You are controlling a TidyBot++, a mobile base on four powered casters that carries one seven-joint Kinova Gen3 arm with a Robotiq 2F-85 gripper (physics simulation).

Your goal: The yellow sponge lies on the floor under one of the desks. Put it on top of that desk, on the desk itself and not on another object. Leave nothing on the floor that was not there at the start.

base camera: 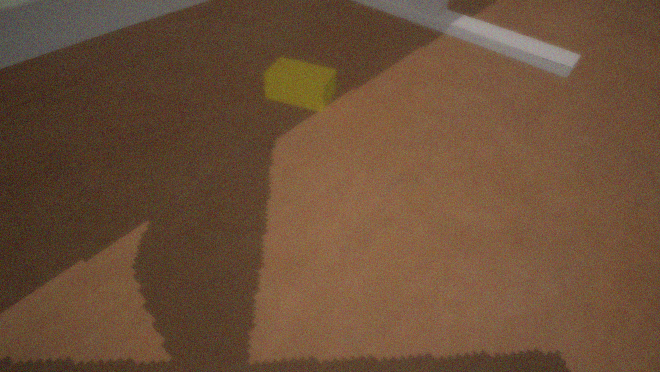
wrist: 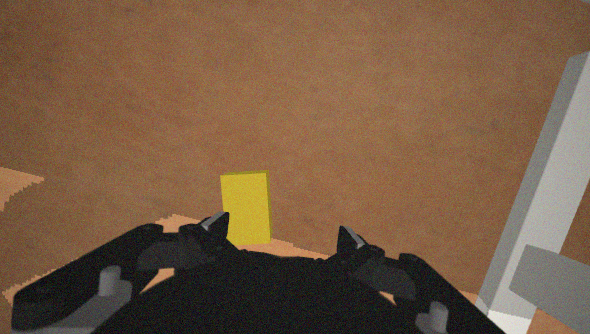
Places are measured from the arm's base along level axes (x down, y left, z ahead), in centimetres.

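Where they show: gripper, between the fingertips: [wrist: 283, 231].
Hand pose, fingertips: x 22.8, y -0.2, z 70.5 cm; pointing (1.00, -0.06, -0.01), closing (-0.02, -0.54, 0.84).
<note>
After its pixels a point has its place.
The yellow sponge [base camera: 299, 84] {x 35.6, y 0.5, z 61.4 cm} [wrist: 246, 209] {x 35.1, y 0.4, z 64.8 cm} lies on the brown floor, in the shade near the shadow's edge in the base camera view. In the wrist view its long side runs nearly in line with the gripper's pointing direction. My gripper [wrist: 283, 231] {x 22.8, y -0.2, z 70.5 cm} is open and empty, above the floor. The sponge shows between the fingertips but nearer the left one, which overlaps its lower left corner. The gripper does not show in the base camera view. The desk's top does not show in either view.
A pale grey-white bar [base camera: 520, 45] {x 37.1, y -45.3, z 83.1 cm} [wrist: 542, 175] {x 37.2, y -15.4, z 108.1 cm}, apparently part of a desk's foot, lies along the floor at the upper right in the base camera view and at the right in the wrist view. A grey surface [base camera: 75, 30] {x 37.3, y 44.3, z 82.7 cm} stands at the upper left of the base camera view.
</note>
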